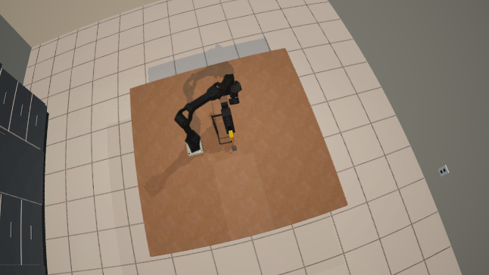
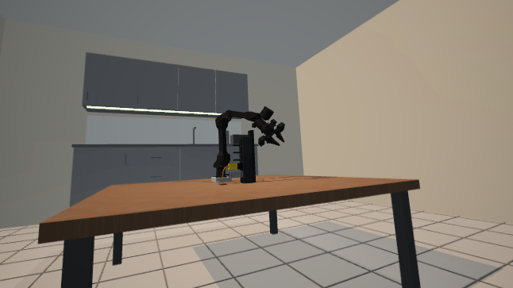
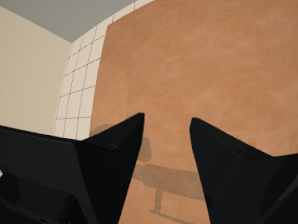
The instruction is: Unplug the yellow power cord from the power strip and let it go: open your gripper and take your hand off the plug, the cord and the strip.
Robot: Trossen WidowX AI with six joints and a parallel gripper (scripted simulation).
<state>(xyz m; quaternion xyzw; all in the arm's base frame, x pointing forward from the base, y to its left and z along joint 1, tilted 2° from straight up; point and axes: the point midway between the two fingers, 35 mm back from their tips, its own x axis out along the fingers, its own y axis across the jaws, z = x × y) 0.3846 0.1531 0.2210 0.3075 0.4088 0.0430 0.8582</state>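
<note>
The yellow plug is 16 cm behind my gripper tip, 21 cm to the right of it and 11 cm below it.
</note>
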